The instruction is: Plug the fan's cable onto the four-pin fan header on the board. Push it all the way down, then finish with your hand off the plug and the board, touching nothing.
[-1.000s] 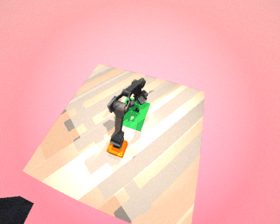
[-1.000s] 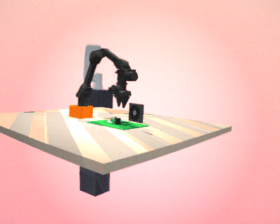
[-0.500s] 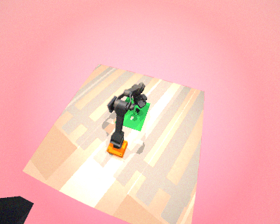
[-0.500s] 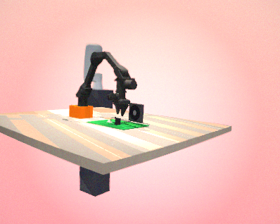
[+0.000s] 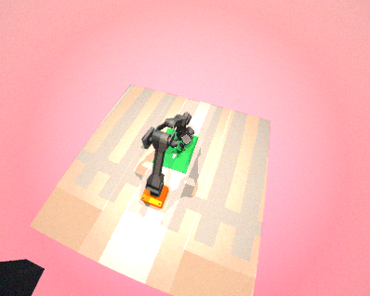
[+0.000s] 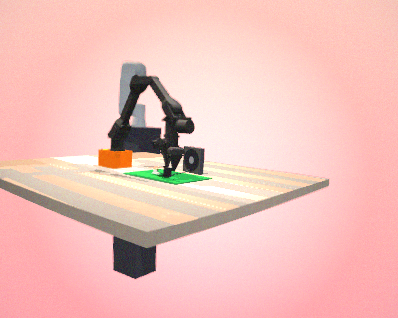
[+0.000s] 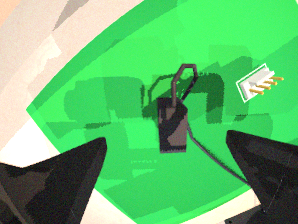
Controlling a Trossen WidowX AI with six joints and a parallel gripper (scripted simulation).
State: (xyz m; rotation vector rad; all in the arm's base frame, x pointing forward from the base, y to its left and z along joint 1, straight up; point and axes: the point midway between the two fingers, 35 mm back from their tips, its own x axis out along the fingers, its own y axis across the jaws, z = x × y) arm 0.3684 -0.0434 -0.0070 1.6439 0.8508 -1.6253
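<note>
Right now my gripper tip is 1 cm past the dark fan plug, 1 cm to the left of it and 1 cm above it. The rest, counted from my gripper tip: black fan: 4 cm behind, 21 cm to the left, 2 cm above; green board: 3 cm behind, 3 cm to the left, 5 cm below; white fan header: 9 cm behind, 2 cm to the left, 4 cm below.
</note>
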